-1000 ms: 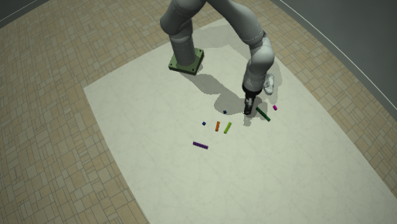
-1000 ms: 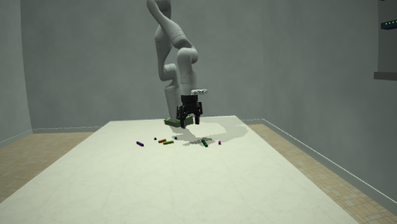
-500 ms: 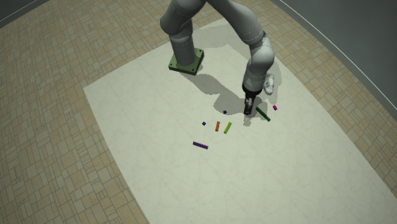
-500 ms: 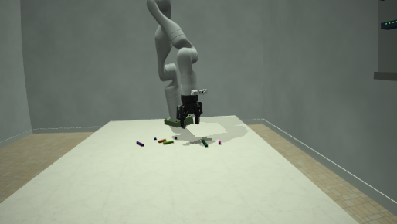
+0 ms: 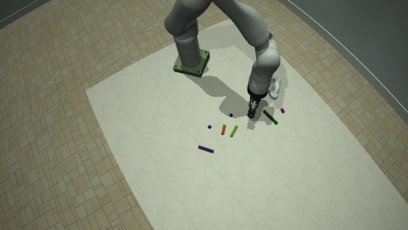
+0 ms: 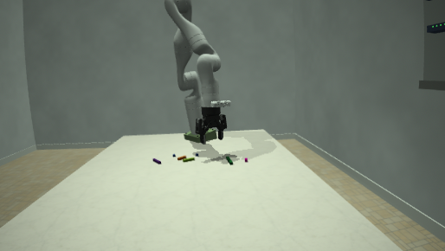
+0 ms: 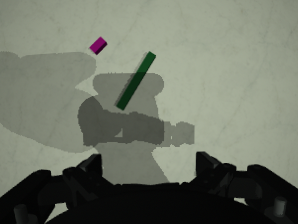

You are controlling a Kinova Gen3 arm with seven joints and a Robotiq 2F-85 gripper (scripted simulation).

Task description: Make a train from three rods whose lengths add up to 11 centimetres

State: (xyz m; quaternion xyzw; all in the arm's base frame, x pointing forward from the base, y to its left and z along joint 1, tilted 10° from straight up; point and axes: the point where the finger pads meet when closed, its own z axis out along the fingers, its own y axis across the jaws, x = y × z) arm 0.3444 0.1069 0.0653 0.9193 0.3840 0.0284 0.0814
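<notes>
The magenta rod lies 5 cm ahead of my hand, 13 cm to the left of it and 7 cm below it. Round my hand: lime rod (3 cm ahead, 10 cm to the right, 7 cm below); then green rod (5 cm ahead, 7 cm to the left, 7 cm below); then orange rod (1 cm ahead, 13 cm to the right, 7 cm below).
</notes>
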